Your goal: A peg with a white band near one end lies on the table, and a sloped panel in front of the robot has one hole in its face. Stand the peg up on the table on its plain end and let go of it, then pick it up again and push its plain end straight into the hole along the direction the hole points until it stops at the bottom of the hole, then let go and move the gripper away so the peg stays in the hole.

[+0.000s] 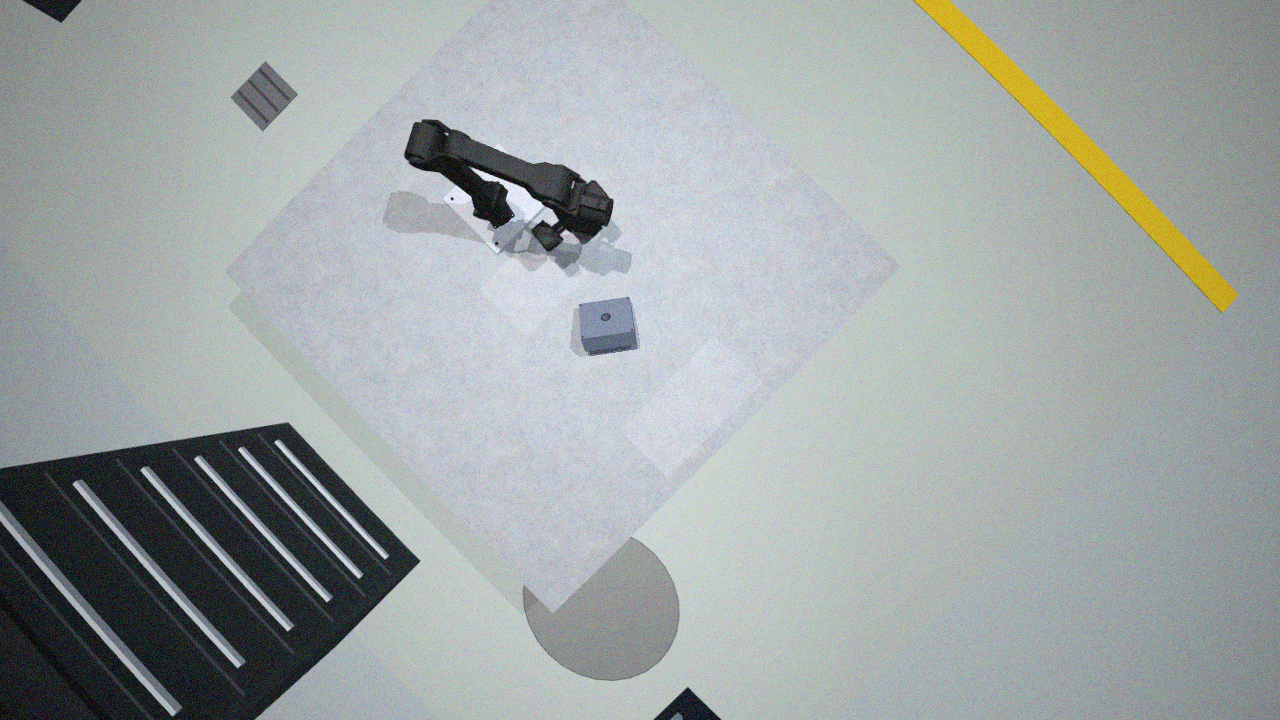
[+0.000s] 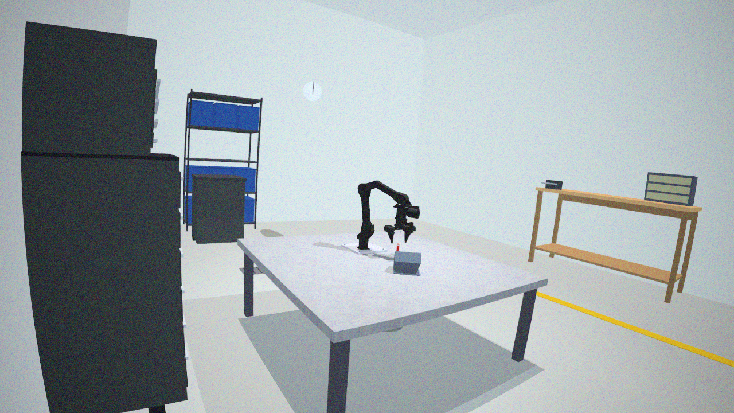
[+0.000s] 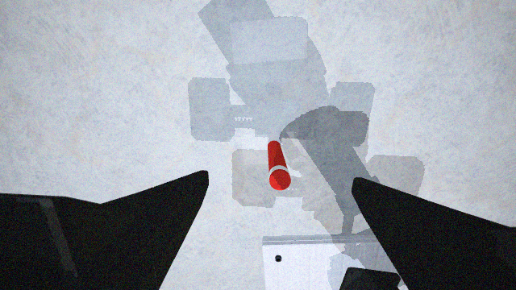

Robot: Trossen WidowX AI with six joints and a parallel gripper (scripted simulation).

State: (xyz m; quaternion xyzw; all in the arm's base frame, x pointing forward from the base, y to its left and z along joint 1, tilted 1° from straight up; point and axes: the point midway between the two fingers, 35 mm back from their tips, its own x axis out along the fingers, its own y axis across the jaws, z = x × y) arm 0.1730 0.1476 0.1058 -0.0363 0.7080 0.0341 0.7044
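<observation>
My gripper tip is 30 mm above the red peg. From my gripper tip the other things lie so: blue-grey sloped panel 240 mm ahead, 70 mm to the right, 30 mm below.
</observation>
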